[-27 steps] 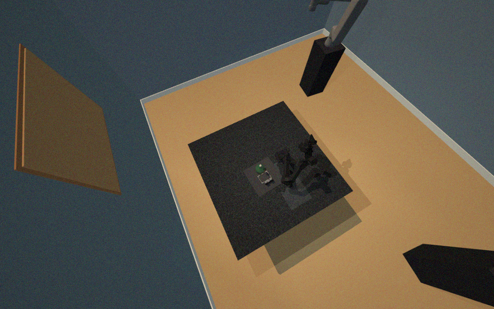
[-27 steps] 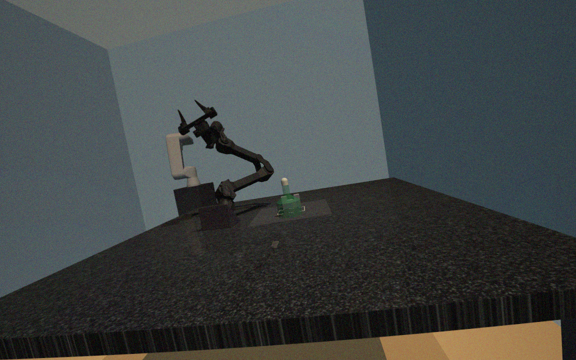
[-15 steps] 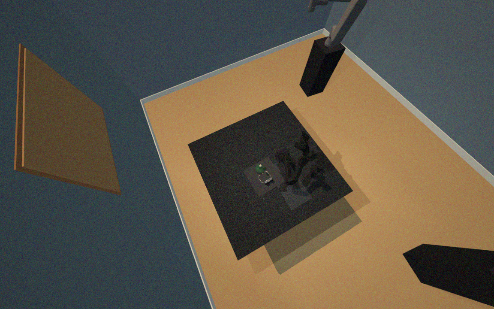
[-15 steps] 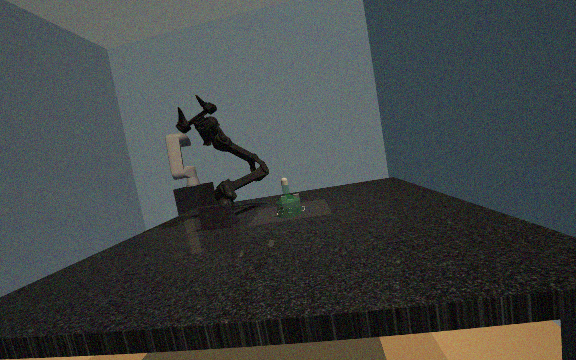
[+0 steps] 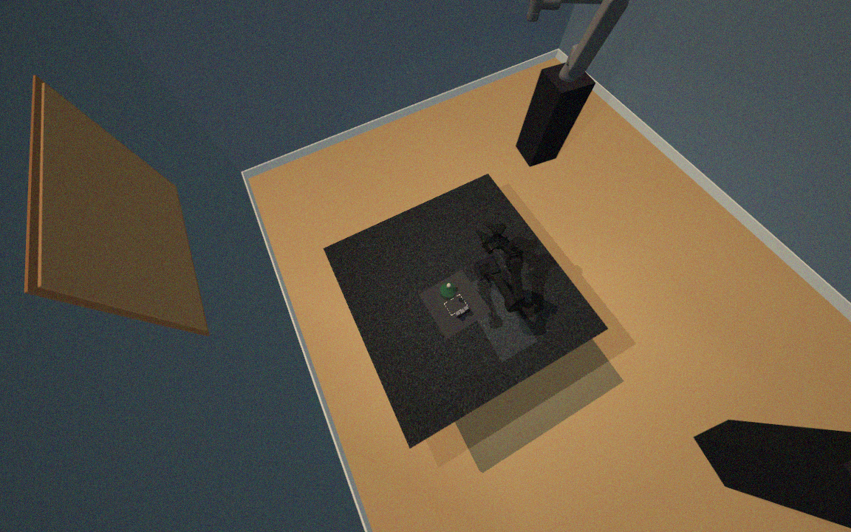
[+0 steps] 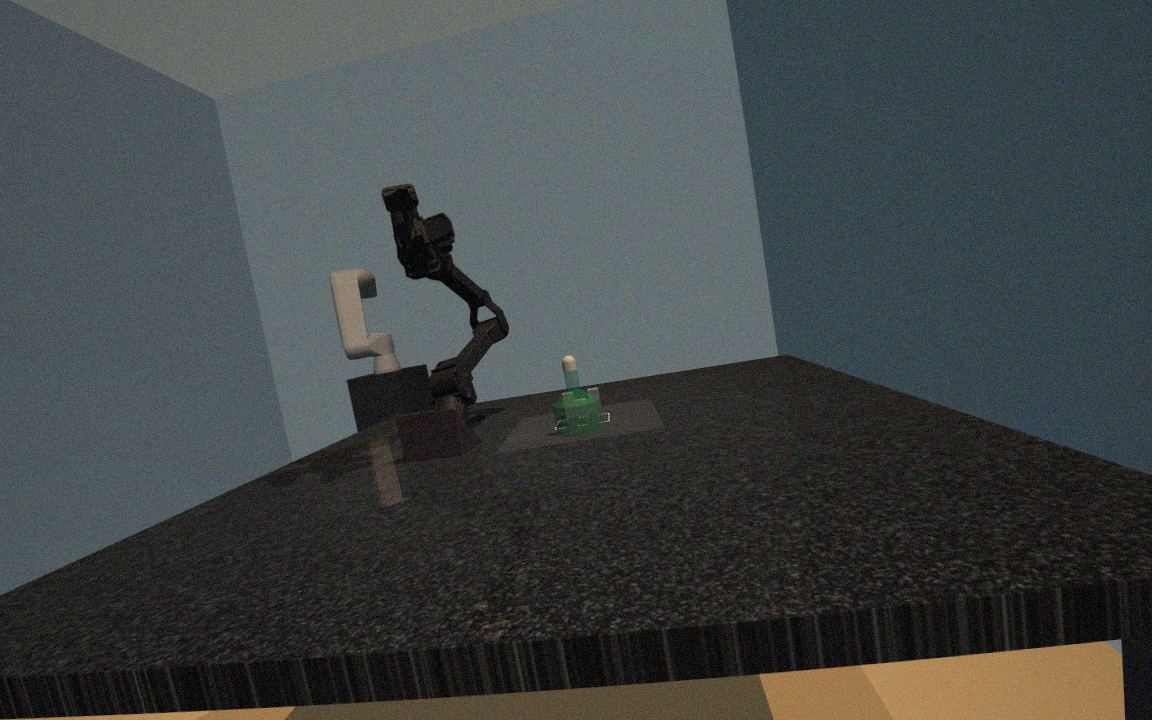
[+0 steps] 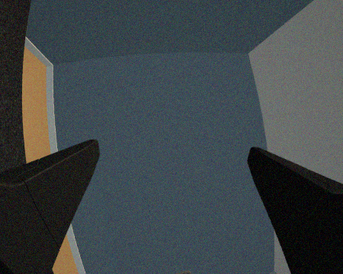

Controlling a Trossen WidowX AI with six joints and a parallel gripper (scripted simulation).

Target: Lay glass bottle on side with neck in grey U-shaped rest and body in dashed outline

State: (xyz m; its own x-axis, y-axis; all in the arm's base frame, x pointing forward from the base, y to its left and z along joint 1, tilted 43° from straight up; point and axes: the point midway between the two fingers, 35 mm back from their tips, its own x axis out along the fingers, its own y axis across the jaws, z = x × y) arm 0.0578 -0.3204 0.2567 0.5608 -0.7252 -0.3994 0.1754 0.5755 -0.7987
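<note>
The green glass bottle lies 20 cm ahead of my gripper tip, 13 cm to the left of it and 38 cm below it. The rest, counted from my gripper tip: grey mat (19 cm ahead, 21 cm to the left, 46 cm below).
</note>
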